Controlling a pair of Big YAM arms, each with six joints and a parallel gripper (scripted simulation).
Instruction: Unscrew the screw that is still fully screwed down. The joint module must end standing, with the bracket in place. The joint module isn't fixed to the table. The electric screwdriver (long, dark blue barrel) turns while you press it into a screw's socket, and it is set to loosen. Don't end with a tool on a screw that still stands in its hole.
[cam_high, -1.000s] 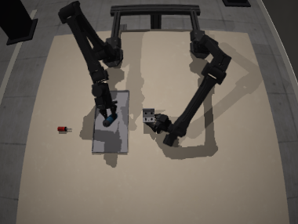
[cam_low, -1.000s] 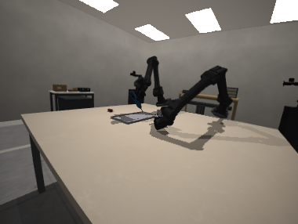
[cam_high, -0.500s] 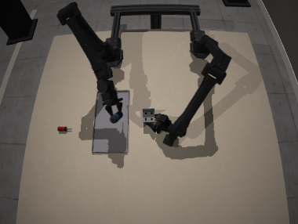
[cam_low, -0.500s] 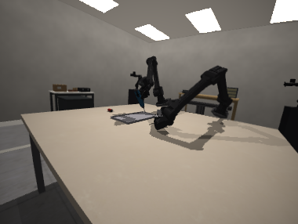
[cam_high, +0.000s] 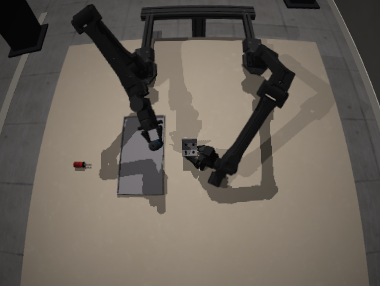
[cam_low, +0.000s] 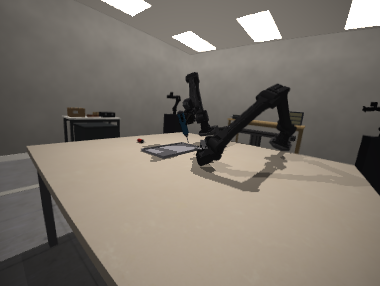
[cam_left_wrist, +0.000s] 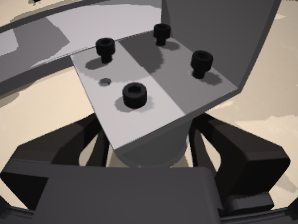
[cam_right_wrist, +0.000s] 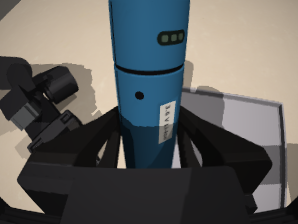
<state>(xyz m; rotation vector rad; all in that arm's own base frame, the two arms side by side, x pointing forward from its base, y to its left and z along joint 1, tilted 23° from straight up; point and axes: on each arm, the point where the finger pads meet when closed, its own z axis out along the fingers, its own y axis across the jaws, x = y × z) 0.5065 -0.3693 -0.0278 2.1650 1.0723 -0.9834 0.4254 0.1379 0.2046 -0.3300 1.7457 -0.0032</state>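
Now: left hand 10 mm below the joint module. From my left hand the other things lie so: grey bracket (50 mm above); then flat grey tray (30 mm behind, 240 mm to the right, 20 mm below); then red-handled tool (550 mm to the right, 10 mm below).
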